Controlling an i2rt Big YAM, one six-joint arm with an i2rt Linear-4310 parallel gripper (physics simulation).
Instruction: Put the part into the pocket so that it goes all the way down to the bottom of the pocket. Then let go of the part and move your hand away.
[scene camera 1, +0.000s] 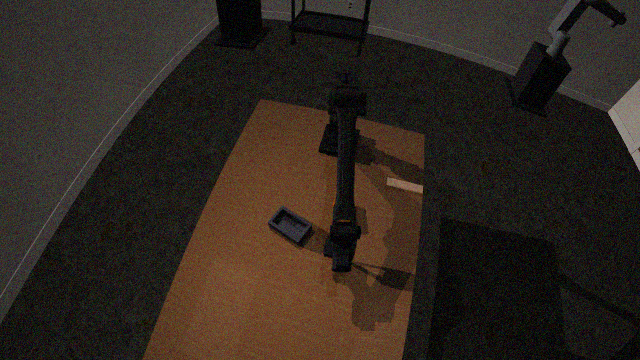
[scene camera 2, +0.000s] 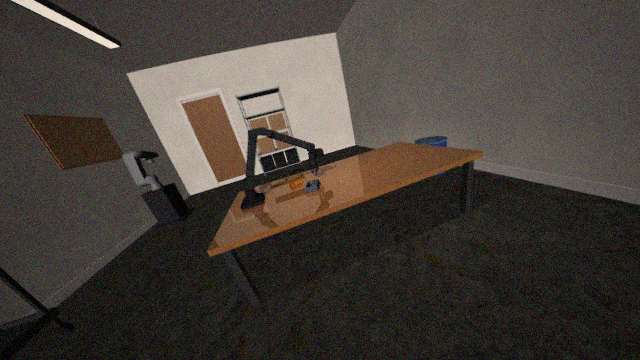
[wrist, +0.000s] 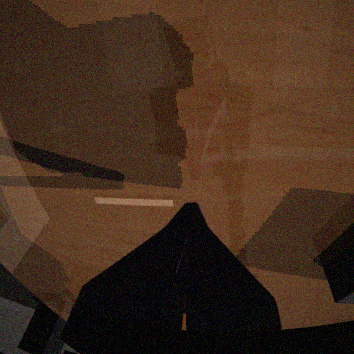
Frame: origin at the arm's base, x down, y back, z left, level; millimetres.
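Where they show: gripper, fingertip midpoint: (scene camera 2: 315, 175) (wrist: 191, 210); arm's base at its link origin: (scene camera 2: 253, 199).
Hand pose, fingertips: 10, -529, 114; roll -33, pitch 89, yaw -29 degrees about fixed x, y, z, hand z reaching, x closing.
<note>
Each offset is from my fingertips to the top centre of the thing, as dx, dy, dz. "spot": to the spot under its first point. Level surfaces: height alone.
The orange part @(-12, +176, -27) (scene camera 2: 296, 183) lies on the table beside the pocket block in scene camera 2. A thin orange sliver @(spot: -11, +155, +8) (wrist: 184, 321) of it shows through the slit between my fingers in the wrist view. In scene camera 1 the arm mostly covers it. The grey-blue pocket block @(-18, +70, -201) (scene camera 1: 285, 234) (scene camera 2: 312, 188) (wrist: 340, 265) sits on the table, and its open pocket looks empty in scene camera 1. My gripper (scene camera 2: 315, 172) (wrist: 191, 210) is shut with nothing between the fingers. It points down above the table, to the right of the block in scene camera 1. Its fingertips are hidden there.
The wooden table @(dx +19) (scene camera 1: 225, 280) (scene camera 2: 400, 170) carries the arm's base (scene camera 2: 252, 200). A pale strip (scene camera 1: 405, 185) lies near the table's right edge in scene camera 1. Dark shadows of the arm fall across the table. A second arm on a pedestal (scene camera 1: 540, 80) (scene camera 2: 165, 202) stands away from the table.
</note>
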